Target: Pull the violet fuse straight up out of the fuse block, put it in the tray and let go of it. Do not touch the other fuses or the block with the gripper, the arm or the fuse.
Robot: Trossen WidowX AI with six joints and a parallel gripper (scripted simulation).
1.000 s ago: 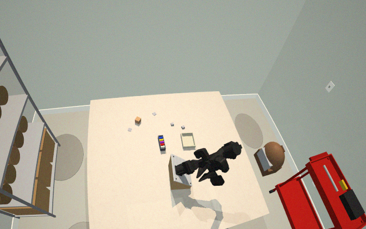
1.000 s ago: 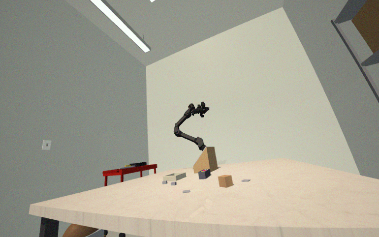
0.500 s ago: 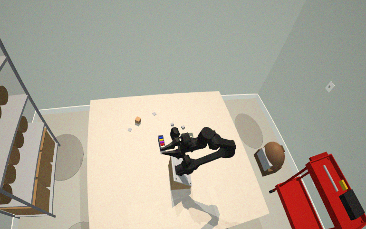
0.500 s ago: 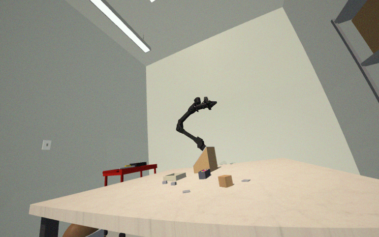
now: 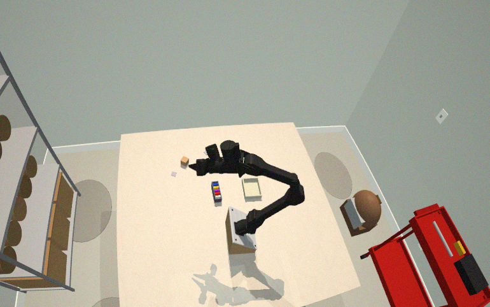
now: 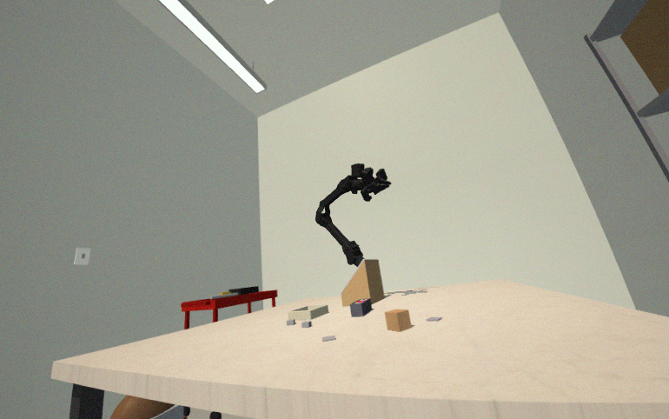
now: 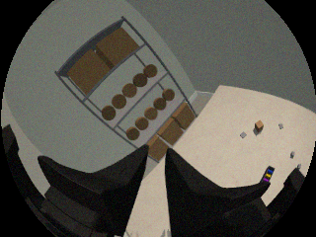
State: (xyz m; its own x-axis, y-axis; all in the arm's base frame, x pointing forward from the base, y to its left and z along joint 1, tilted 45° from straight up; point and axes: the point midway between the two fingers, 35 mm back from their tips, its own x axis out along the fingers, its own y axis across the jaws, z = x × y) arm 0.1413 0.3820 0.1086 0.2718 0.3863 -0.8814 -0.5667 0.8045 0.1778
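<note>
Now: the violet fuse 470 mm below my gripper tip, 160 mm ahead of it and 150 mm to the right of it. From my gripper tip the other things lie so: yellow fuse 470 mm below, 180 mm ahead, 150 mm to the right; then blue fuse 470 mm below, 200 mm ahead, 150 mm to the right; then red fuse 470 mm below, 160 mm to the right, 140 mm ahead.
</note>
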